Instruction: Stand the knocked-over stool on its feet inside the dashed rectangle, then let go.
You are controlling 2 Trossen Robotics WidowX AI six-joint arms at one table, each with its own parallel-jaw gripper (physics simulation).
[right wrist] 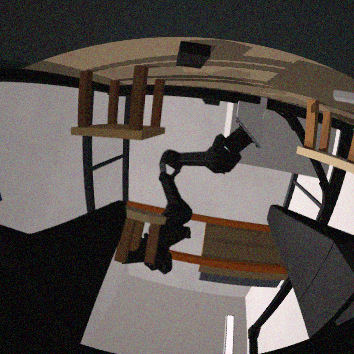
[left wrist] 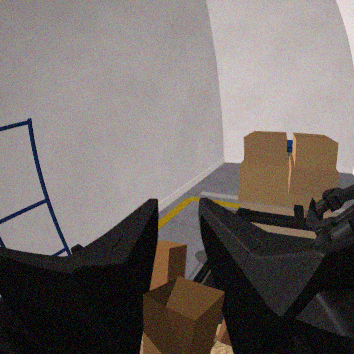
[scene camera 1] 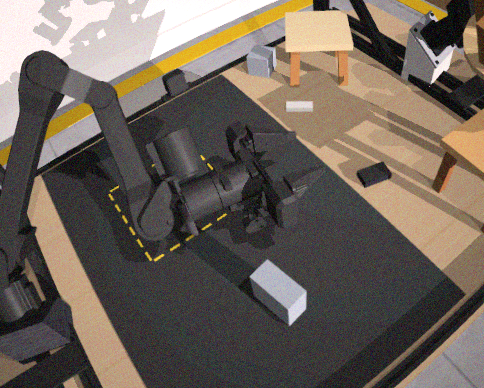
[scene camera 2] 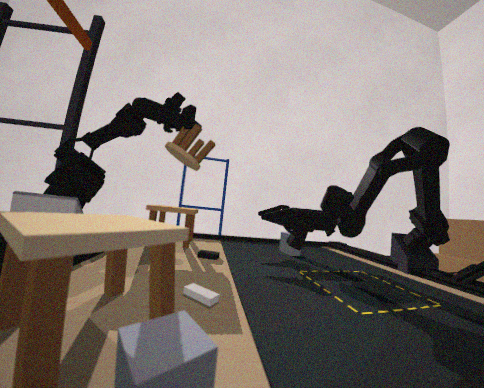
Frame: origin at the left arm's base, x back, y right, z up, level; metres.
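Seen in the pictures: left gripper, fingertip midpoint: (left wrist: 178, 205); right gripper, fingertip midpoint: (right wrist: 199, 211) (scene camera 1: 309, 150) (scene camera 2: 259, 214); left arm's base, origin of the base link: (right wrist: 247, 132) (scene camera 1: 434, 38) (scene camera 2: 55, 211); right arm's base, origin of the base link: (left wrist: 316, 209) (scene camera 1: 21, 318) (scene camera 2: 414, 245).
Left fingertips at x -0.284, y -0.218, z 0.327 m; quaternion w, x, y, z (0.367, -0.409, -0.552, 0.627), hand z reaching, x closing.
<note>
Pixels of each thing's middle, then the offset from my left fingertips to it.
- pale block, body centre: (scene camera 1: 278, 293) (scene camera 2: 290, 243) dx -0.345, dy +0.133, dz -0.387 m
- square-topped wooden stool, body centre: (scene camera 2: 92, 273) (scene camera 1: 317, 48) (right wrist: 339, 136) dx +0.142, dy +0.429, dz -0.369 m
- grey block, body centre: (scene camera 2: 163, 372) (scene camera 1: 261, 61) dx +0.065, dy +0.531, dz -0.401 m
- small white block, body centre: (right wrist: 351, 97) (scene camera 2: 200, 293) (scene camera 1: 299, 106) dx +0.010, dy +0.378, dz -0.421 m
- black box, body centre: (right wrist: 191, 55) (scene camera 1: 374, 174) (scene camera 2: 208, 254) dx -0.051, dy +0.157, dz -0.419 m
The stool (scene camera 2: 182, 156) (right wrist: 145, 215), with a round pale seat and brown legs, hangs high in the air, tilted, its seat down and its legs pointing up and to one side in scene camera 2. My left gripper (scene camera 2: 191, 125) (left wrist: 178, 205) is shut on one of its legs; brown legs also show between and below the fingers in the left wrist view. The stool does not show in scene camera 1. The yellow dashed rectangle (scene camera 1: 153, 260) (scene camera 2: 367, 313) lies on the dark mat, partly hidden by the right arm in scene camera 1. My right gripper (scene camera 1: 309, 152) (scene camera 2: 261, 214) is open and empty above the mat.
A pale block (scene camera 1: 277, 292) lies on the mat. Beside the mat are a square-topped wooden stool (scene camera 1: 318, 31) (scene camera 2: 95, 227), a grey block (scene camera 1: 261, 61) (scene camera 2: 165, 350), a small white block (scene camera 1: 299, 106) (scene camera 2: 201, 294), a black box (scene camera 1: 374, 174) (scene camera 2: 208, 255) and another wooden stool (scene camera 1: 467, 142) (scene camera 2: 171, 209).
</note>
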